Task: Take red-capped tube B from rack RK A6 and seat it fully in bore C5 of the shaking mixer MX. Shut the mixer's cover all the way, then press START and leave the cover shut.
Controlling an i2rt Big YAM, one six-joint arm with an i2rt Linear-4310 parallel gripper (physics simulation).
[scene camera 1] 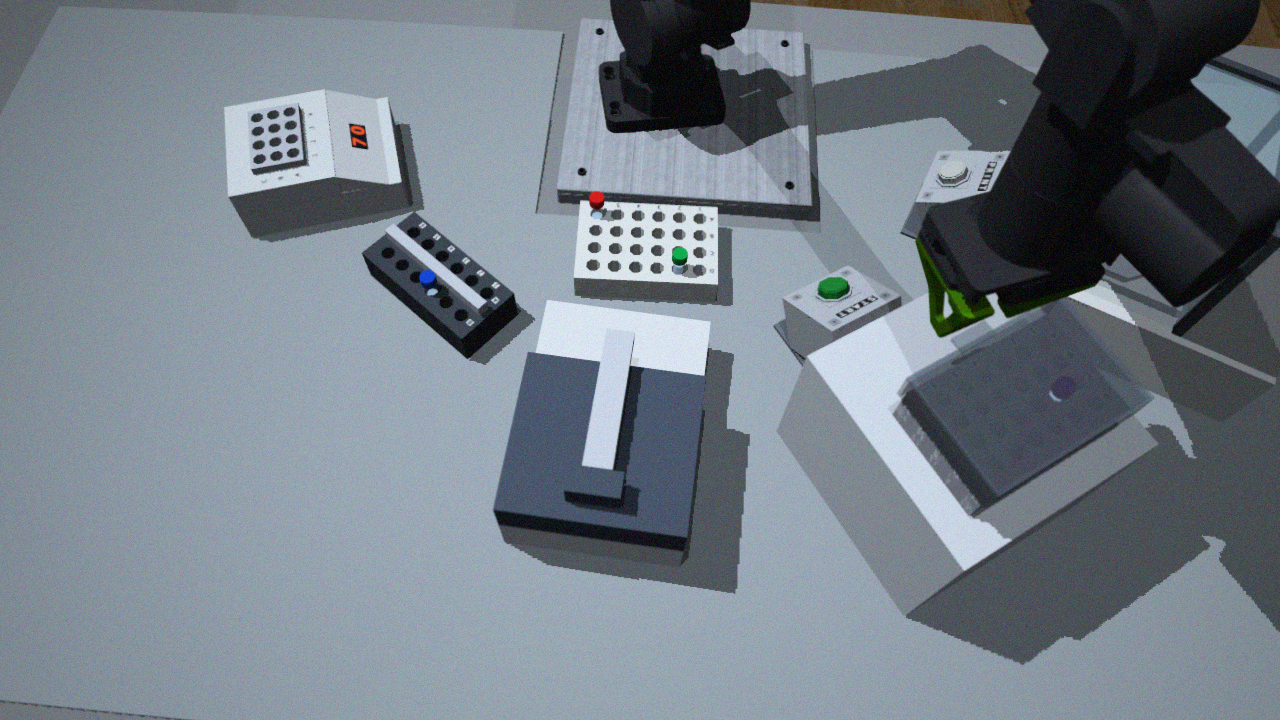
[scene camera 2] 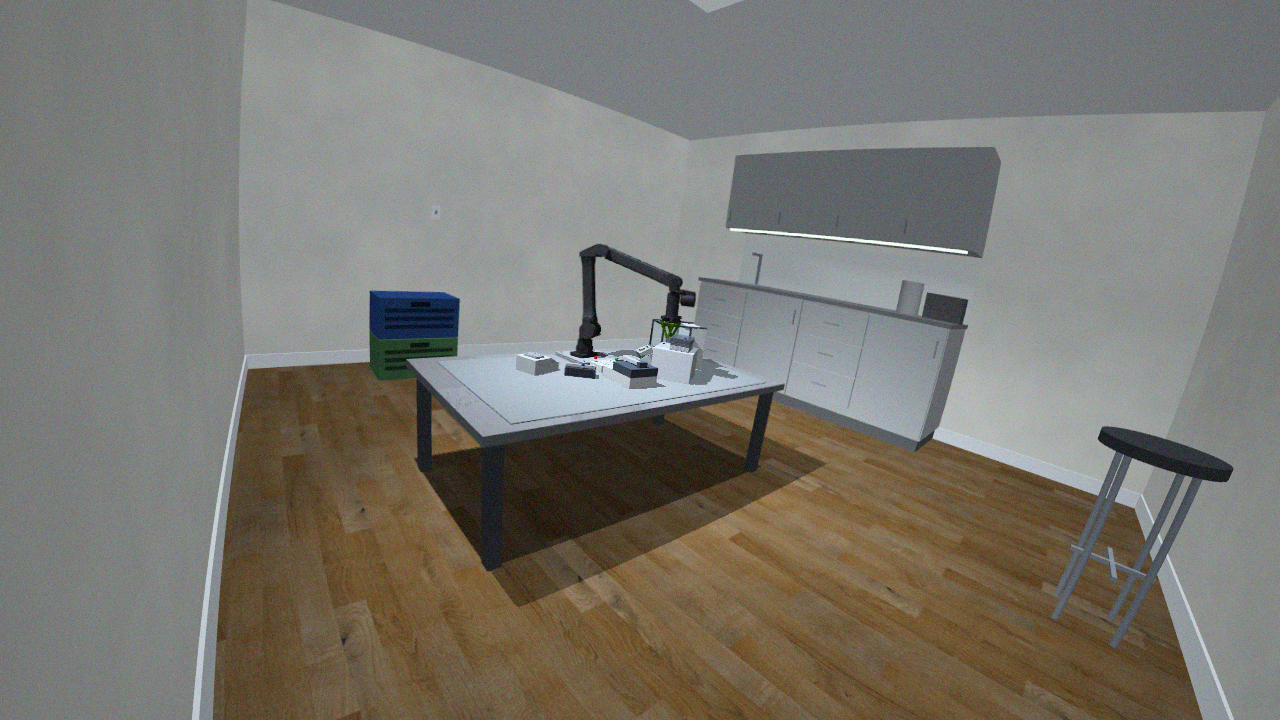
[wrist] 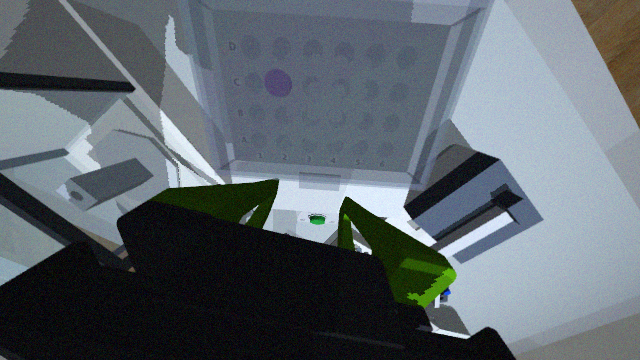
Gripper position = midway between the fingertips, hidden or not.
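Part open, my gripper [scene camera 1: 970, 319] [wrist: 310, 194] touches a translucent grey cover. Also present: a mixer [scene camera 1: 919, 527] [scene camera 2: 675, 362] [wrist: 383, 202]; a glass enclosure [scene camera 1: 1208, 355] [scene camera 2: 686, 328] [wrist: 102, 122]; a dark lever device [wrist: 471, 203].
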